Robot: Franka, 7 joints.
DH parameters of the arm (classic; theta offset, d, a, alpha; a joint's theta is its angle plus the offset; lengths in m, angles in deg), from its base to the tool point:
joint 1: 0 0.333 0 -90
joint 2: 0 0 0 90
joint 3: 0 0.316 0.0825 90
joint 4: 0 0 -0.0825 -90
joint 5: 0 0.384 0 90
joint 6: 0 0 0.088 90
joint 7: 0 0.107 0 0
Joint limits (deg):
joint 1: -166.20..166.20
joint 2: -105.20..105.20
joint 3: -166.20..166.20
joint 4: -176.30..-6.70
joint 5: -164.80..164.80
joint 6: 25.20..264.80
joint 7: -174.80..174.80
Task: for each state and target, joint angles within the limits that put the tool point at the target. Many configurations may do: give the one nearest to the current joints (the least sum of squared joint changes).
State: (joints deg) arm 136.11 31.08 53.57 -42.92 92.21 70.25 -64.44
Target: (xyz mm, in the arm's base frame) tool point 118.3 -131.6 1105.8
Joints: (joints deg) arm 154.82 -5.16 65.60 -6.70 104.86 83.02 -64.44
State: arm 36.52 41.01 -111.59 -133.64 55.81 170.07 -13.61
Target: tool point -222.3 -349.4 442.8
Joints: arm 15.02 33.74 -130.06 -152.95 59.43 171.24 -13.61
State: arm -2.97 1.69 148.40 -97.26 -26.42 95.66 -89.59
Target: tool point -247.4 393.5 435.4
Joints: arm -11.34 6.28 140.31 -119.96 -25.00 83.35 -89.59
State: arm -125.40 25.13 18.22 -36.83 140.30 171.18 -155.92
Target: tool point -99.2 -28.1 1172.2
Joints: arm -136.42 -8.24 -4.70 -20.47 134.57 158.63 -155.92
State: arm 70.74 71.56 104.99 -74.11 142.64 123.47 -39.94
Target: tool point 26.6 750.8 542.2
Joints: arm 41.57 82.34 101.56 -77.50 142.06 122.46 -39.94
